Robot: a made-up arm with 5 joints.
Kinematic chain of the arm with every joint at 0, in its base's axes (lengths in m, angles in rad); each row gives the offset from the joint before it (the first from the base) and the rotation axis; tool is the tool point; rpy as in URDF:
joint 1: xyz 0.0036 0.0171 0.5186 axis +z
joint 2: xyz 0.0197 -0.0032 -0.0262 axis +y
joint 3: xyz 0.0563 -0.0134 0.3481 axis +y
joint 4: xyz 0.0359 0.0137 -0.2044 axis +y
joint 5: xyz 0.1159 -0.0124 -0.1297 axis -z
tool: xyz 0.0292 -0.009 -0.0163 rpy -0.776 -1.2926 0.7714
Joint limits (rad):
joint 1: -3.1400..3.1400
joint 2: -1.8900..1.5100
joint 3: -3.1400..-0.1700
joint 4: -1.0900..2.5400
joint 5: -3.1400..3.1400
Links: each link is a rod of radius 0.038 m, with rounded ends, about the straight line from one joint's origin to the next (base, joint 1, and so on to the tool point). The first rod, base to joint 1, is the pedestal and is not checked.
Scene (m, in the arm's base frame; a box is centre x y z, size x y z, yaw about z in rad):
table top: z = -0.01
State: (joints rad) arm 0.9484 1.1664 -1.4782 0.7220 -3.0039
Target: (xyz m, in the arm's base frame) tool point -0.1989 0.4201 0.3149
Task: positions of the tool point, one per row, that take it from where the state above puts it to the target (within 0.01 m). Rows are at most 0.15 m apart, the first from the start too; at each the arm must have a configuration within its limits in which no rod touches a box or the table.
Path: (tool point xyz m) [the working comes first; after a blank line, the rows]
Joints at the target: 2.0388 0.9102 -1.2932 0.8584 -2.9557
Straight joint move there: clear.

1: 0.1686 0.4635 0.2481
2: 0.0415 0.4845 0.2708
3: -0.0845 0.4693 0.2931
4: -0.1989 0.4201 0.3149

